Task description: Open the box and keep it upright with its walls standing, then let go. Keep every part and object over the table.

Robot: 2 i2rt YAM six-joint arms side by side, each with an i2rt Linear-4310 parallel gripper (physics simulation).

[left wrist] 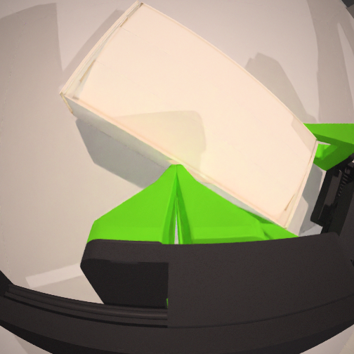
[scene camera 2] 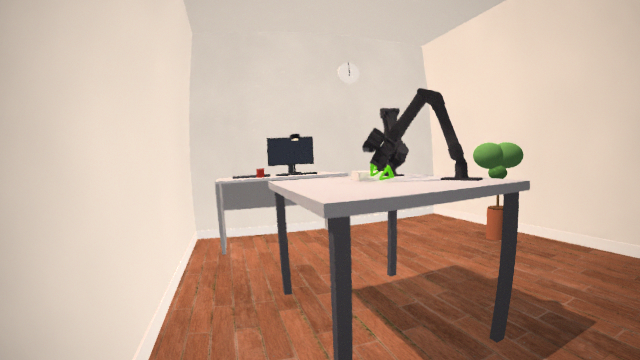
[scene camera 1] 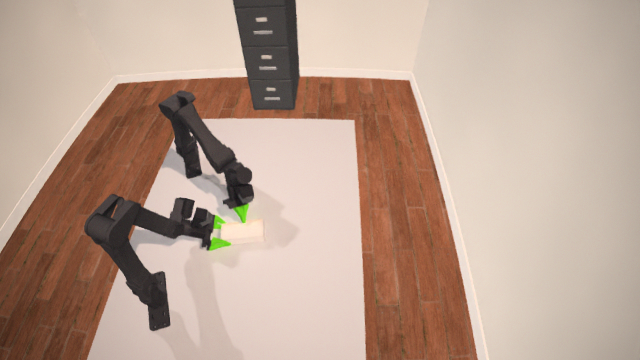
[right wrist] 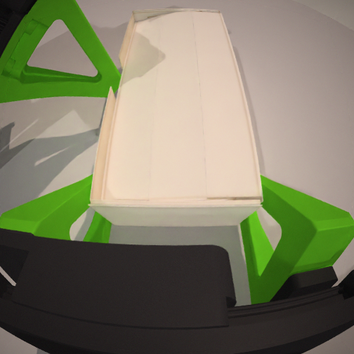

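Where they show: left gripper, fingertip midpoint: (scene camera 2: pixel 371 175) (scene camera 1: pixel 244 223); right gripper, fingertip midpoint: (scene camera 2: pixel 375 178) (scene camera 1: pixel 231 235); left arm's base at its link origin: (scene camera 2: pixel 461 179) (scene camera 1: pixel 192 161); right arm's base at its link origin: (scene camera 1: pixel 158 300).
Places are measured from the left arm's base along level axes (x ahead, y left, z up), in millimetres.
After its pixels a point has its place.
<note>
The cream box (scene camera 1: pixel 245 231) {x 160, y -466, z 47 mm} (scene camera 2: pixel 359 175) {x 227, y -439, z 33 mm} (left wrist: pixel 200 100) (right wrist: pixel 175 110) lies flat on the table, with its broad top covered by closed panels. In the right wrist view a thin strip stands slightly out from its left long edge. My left gripper (scene camera 1: pixel 244 220) {x 162, y -419, z 26 mm} (left wrist: pixel 175 173) (right wrist: pixel 116 87) is shut and empty, its tips at that long edge; whether they touch it is hard to tell. My right gripper (scene camera 1: pixel 227 233) {x 103, y -444, z 10 mm} (right wrist: pixel 175 174) is shut on the box, one finger against each side of its near short end. The underside of the box is hidden.
The white table (scene camera 1: pixel 310 300) {x 293, y -764, z 0 mm} (scene camera 2: pixel 425 192) {x 496, y 91, z 0 mm} carries both arms. A dark filing cabinet (scene camera 1: pixel 272 60) stands on the floor beyond the table. A desk (scene camera 2: pixel 255 200) with a monitor (scene camera 2: pixel 290 151) and a red cup (scene camera 2: pixel 260 172) stands behind, and a potted plant (scene camera 2: pixel 495 222) is at the right.
</note>
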